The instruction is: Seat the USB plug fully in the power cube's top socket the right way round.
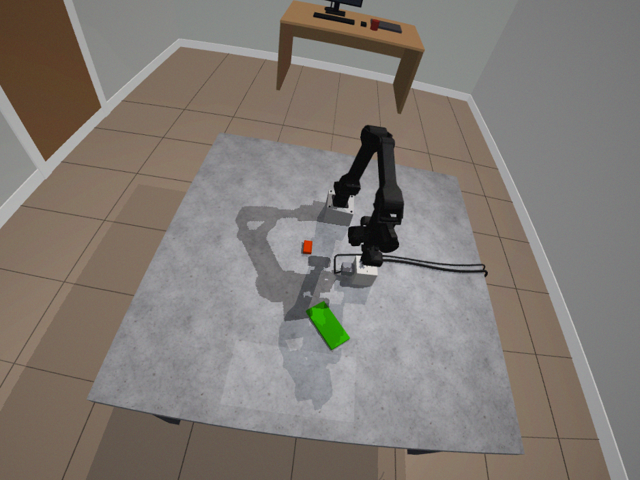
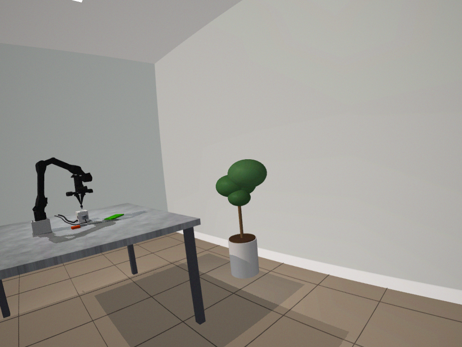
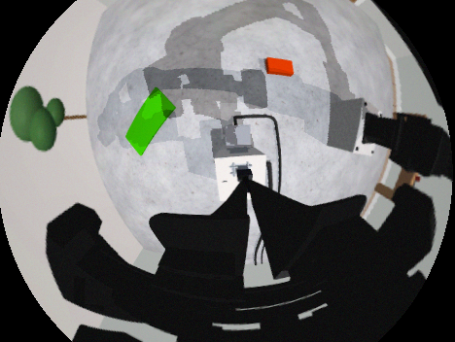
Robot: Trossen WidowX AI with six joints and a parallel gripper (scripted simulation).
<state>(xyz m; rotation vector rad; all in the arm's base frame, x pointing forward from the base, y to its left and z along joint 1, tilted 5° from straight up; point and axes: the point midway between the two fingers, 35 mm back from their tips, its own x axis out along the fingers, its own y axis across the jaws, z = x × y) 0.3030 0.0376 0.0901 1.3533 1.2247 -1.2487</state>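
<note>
The USB plug is 10 mm below my gripper tip. The rest, counted from my gripper tip: green slab (200 mm ahead, 130 mm below, 120 mm to the right); small orange block (180 mm to the right, 130 mm below, 120 mm behind).
</note>
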